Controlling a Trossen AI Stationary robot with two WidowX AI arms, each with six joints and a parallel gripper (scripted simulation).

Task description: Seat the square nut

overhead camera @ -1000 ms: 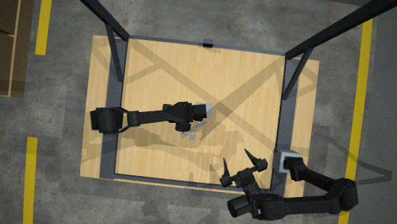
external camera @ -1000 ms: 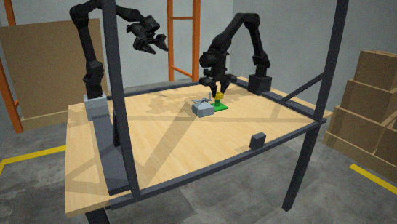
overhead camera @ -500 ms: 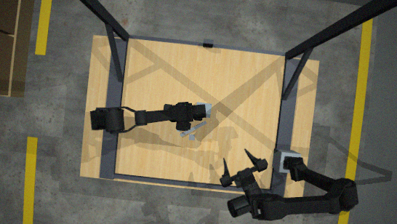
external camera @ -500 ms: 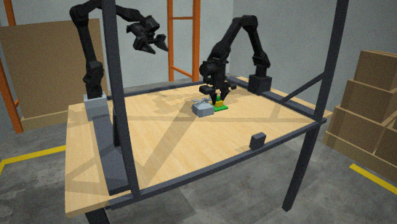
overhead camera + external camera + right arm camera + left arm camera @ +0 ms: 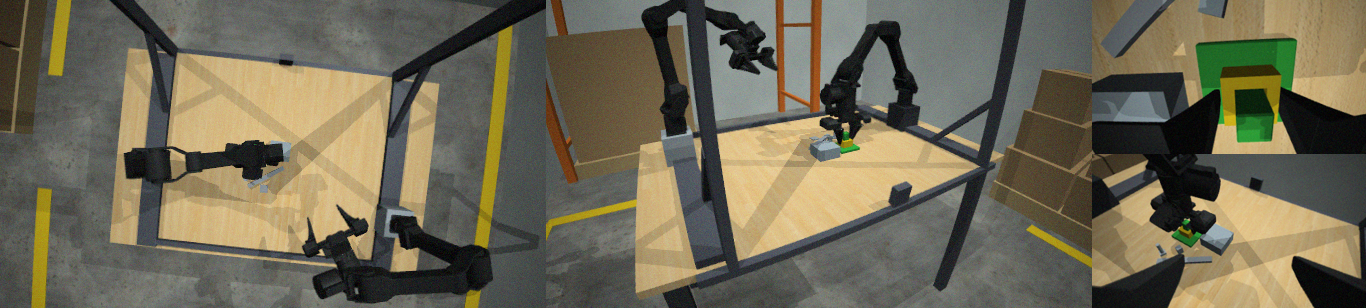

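Right now my right hand is 3 cm past the grey block, 9 cm to the right of it and 3 cm above it. The rest, counted from my right hand: long grey bar: 8 cm ahead, 7 cm to the left, 5 cm below.
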